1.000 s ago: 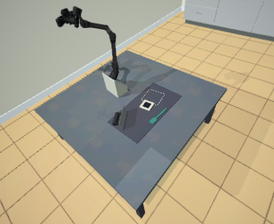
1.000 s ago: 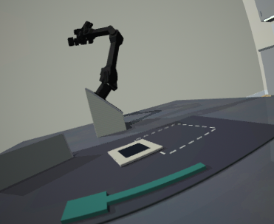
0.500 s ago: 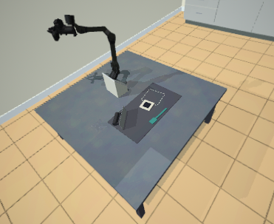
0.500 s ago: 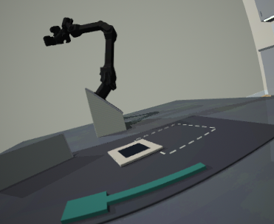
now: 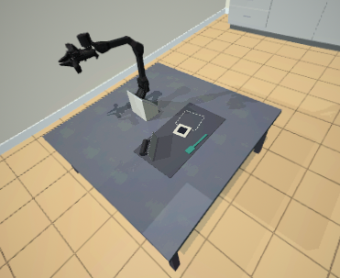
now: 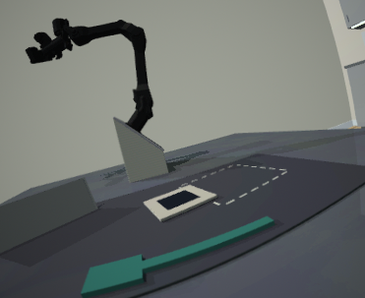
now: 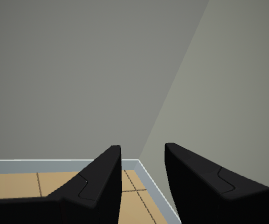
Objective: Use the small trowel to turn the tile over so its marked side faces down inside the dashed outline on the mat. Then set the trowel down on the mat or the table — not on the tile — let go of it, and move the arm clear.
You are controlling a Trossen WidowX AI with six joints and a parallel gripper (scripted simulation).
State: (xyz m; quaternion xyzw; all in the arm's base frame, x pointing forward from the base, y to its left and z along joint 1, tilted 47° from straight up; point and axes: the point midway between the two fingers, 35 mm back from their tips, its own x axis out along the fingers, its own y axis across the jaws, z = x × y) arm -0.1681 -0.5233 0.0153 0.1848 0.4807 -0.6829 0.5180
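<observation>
The black handled tool is 540 mm below my gripper tip, 460 mm ahead of it and 170 mm to the left of it. From my gripper tip the other things lie so: dark mat (580 mm below, 560 mm ahead, 390 mm to the left); then teal trowel (700 mm ahead, 560 mm below, 380 mm to the left); then white tile (560 mm below, 540 mm ahead, 420 mm to the left).
</observation>
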